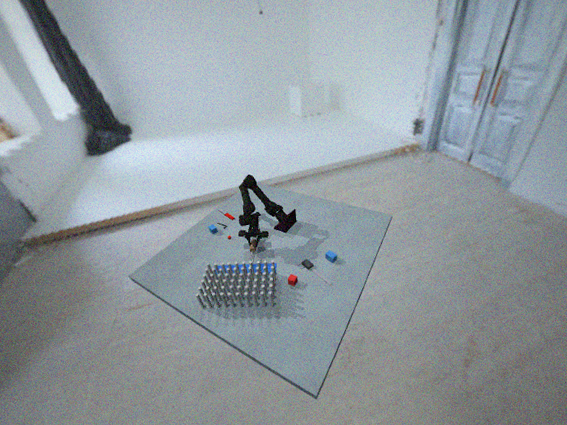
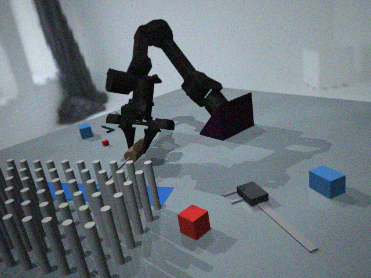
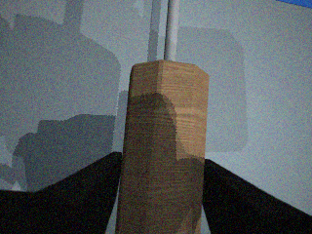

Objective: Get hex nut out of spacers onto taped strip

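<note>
My gripper tip is now 16 cm short of the blue taped strip, 6 cm to the right of it and 3 cm above it. Also, from my gripper tip: red-handled tool: 47 cm to the right, 19 cm behind, 3 cm below; then L-shaped piece: 37 cm to the right, 7 cm behind, 3 cm below; then small red cube: 23 cm to the right, 2 cm below.
</note>
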